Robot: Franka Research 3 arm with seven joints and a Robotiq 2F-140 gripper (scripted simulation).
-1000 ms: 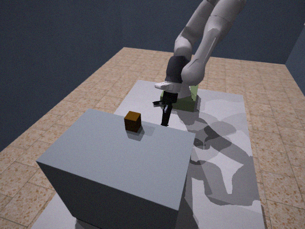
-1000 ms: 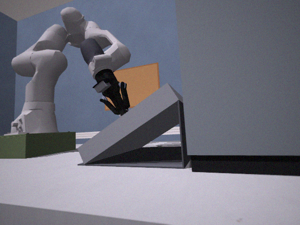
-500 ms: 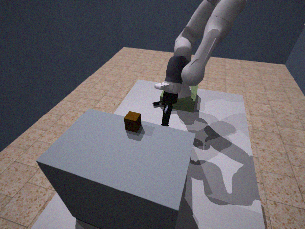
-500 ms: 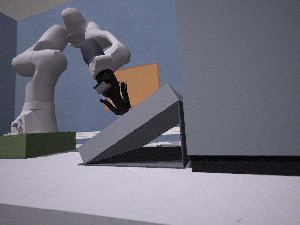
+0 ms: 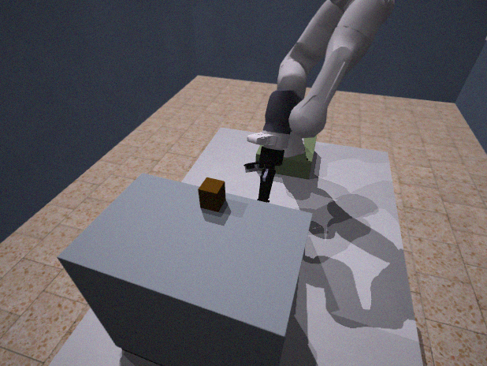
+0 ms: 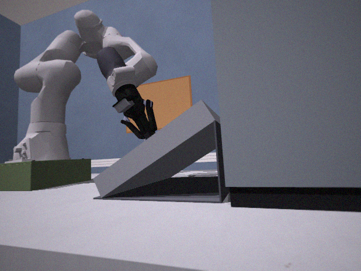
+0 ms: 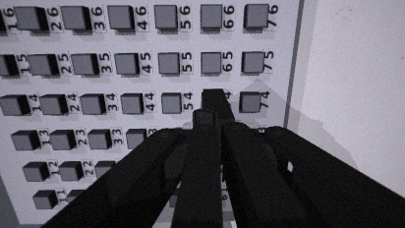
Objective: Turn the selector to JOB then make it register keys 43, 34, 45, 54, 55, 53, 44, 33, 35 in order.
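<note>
The key 64 is 40 mm below my hand and 20 mm ahead of it. The rest, counted from my hand: key 55: 50 mm ahead, 30 mm to the right, 20 mm below; then key 74: 50 mm below, 10 mm behind; then key 54: 50 mm ahead, 20 mm below.
</note>
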